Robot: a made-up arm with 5 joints.
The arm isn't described. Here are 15 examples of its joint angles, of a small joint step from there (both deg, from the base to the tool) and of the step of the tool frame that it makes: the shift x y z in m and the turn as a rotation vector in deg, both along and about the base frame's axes.
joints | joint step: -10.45 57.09 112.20 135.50 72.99 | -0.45 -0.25 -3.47 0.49 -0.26
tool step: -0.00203 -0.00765 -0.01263 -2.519 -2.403 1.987
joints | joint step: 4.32 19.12 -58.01 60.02 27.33 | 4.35 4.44 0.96 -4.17 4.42
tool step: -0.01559 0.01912 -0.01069 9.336 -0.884 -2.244
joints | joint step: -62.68 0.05 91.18 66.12 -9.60 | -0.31 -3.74 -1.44 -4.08 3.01
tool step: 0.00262 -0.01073 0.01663 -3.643 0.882 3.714
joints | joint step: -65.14 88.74 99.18 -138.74 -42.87 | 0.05 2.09 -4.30 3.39 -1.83
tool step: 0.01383 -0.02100 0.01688 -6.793 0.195 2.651
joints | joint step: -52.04 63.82 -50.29 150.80 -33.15 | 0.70 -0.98 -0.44 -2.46 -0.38
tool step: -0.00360 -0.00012 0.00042 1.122 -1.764 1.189
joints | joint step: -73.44 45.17 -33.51 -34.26 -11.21 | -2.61 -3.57 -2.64 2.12 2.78
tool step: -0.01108 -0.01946 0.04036 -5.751 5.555 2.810
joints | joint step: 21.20 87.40 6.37 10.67 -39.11 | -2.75 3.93 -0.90 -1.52 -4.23
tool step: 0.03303 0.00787 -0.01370 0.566 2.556 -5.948
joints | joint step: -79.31 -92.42 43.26 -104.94 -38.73 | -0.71 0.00 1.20 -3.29 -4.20
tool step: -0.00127 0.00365 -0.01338 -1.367 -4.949 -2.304
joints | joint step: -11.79 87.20 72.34 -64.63 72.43 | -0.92 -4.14 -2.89 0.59 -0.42
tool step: -0.02879 0.00112 -0.01488 -3.118 -0.306 4.982
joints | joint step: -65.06 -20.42 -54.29 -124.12 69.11 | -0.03 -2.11 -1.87 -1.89 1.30
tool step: -0.00057 0.00763 0.00283 1.225 0.344 0.616
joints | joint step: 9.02 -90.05 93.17 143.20 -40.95 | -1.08 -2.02 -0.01 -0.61 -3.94
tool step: 0.01562 0.00356 0.00592 0.630 -2.140 4.775
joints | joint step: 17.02 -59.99 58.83 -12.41 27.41 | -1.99 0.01 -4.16 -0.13 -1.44
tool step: -0.00064 -0.00351 -0.01180 1.138 0.223 -0.330
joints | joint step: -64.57 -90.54 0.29 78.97 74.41 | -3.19 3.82 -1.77 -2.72 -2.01
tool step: -0.00680 -0.01328 0.01839 -4.435 -5.824 -3.132
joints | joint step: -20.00 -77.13 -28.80 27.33 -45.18 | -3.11 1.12 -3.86 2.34 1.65
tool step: 0.00122 0.00467 0.00383 2.661 -0.545 0.948
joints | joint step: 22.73 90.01 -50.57 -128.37 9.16 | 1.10 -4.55 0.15 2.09 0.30
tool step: -0.00497 0.03288 0.00617 0.427 -0.480 6.196
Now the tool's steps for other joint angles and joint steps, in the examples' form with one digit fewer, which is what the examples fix.
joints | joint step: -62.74 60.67 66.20 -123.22 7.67 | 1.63 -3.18 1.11 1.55 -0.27
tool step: -0.0126 0.0289 -0.0056 3.56 2.03 3.08
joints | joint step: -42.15 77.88 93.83 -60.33 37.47 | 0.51 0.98 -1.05 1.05 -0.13
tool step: 0.0014 0.0020 -0.0006 -0.68 -1.27 0.67
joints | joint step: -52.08 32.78 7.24 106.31 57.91 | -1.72 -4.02 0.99 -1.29 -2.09
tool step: -0.0102 -0.0109 0.0093 -2.21 3.28 -0.47
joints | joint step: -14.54 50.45 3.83 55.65 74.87 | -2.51 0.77 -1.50 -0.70 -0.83
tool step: 0.0000 -0.0150 0.0027 -3.25 -0.36 -1.84
